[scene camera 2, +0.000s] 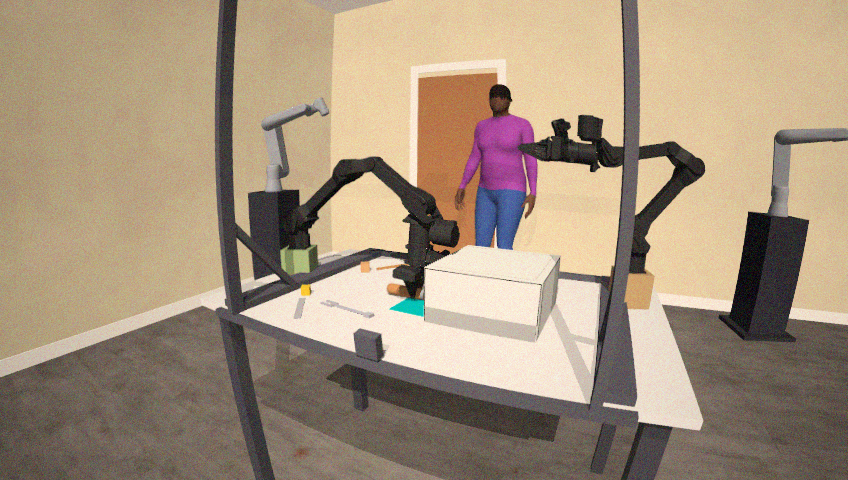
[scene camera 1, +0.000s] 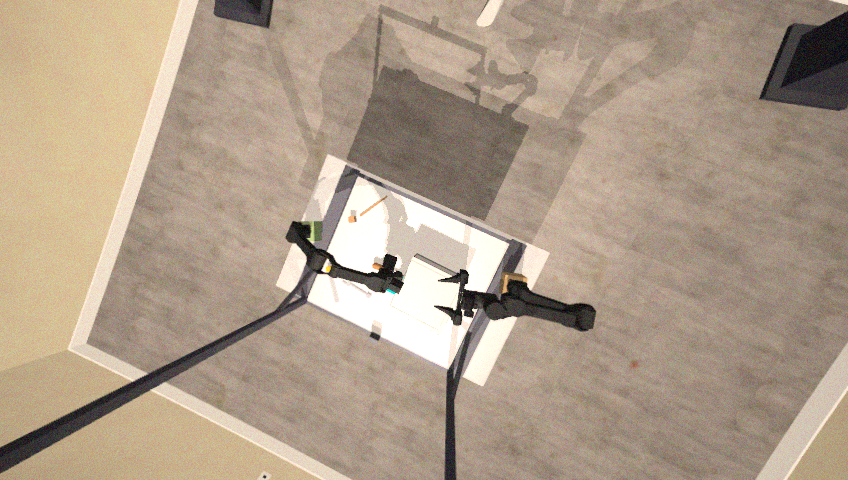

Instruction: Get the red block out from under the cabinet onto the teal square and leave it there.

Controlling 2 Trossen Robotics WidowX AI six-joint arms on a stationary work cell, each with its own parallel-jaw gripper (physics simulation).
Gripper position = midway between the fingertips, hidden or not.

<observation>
I see my left gripper (scene camera 2: pixel 415 296) and my right gripper (scene camera 2: pixel 519 146).
My right gripper also shows in scene camera 1 (scene camera 1: pixel 435 293).
</observation>
